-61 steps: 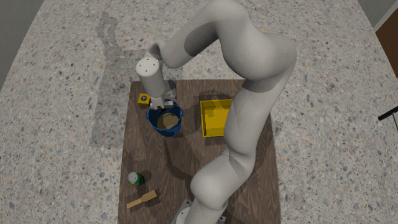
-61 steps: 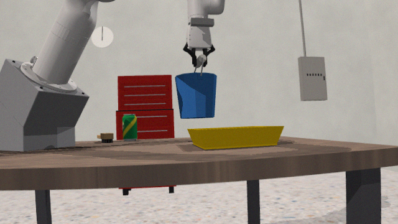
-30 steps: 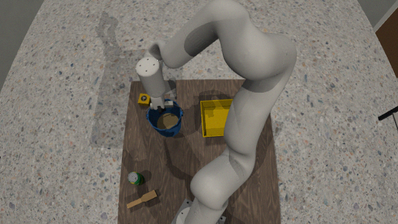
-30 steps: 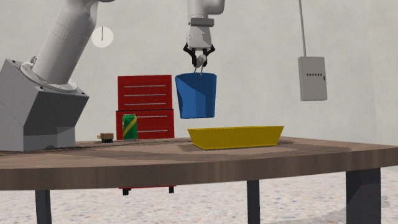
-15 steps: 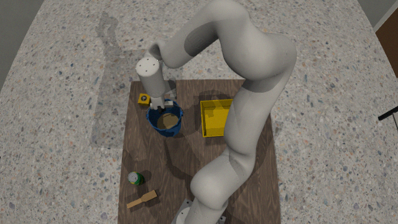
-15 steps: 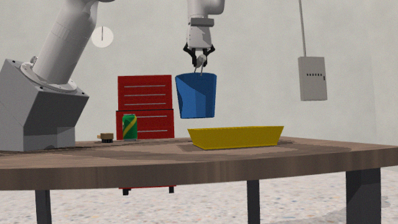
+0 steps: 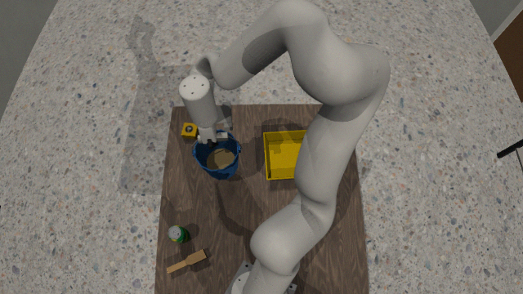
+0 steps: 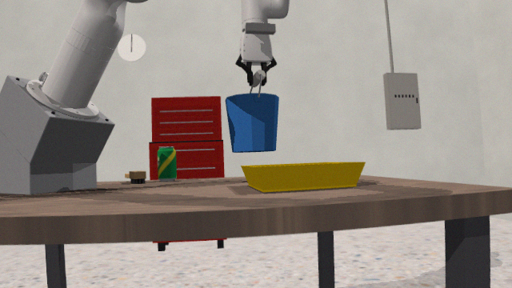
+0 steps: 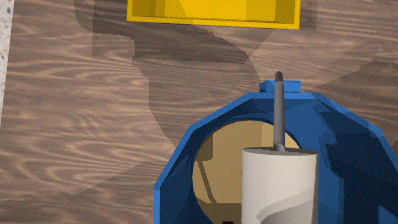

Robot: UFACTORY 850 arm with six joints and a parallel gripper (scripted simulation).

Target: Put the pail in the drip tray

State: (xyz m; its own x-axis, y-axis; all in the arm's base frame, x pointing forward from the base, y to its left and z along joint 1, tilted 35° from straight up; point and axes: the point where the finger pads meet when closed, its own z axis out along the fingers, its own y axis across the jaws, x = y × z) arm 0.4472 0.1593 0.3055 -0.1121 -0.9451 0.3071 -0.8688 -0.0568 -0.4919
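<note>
The blue pail is 1 cm behind my hand and 9 cm below it. Round my hand: yellow drip tray 2 cm behind, 30 cm to the right, 31 cm below; pail handle 1 cm behind, 3 cm below.
</note>
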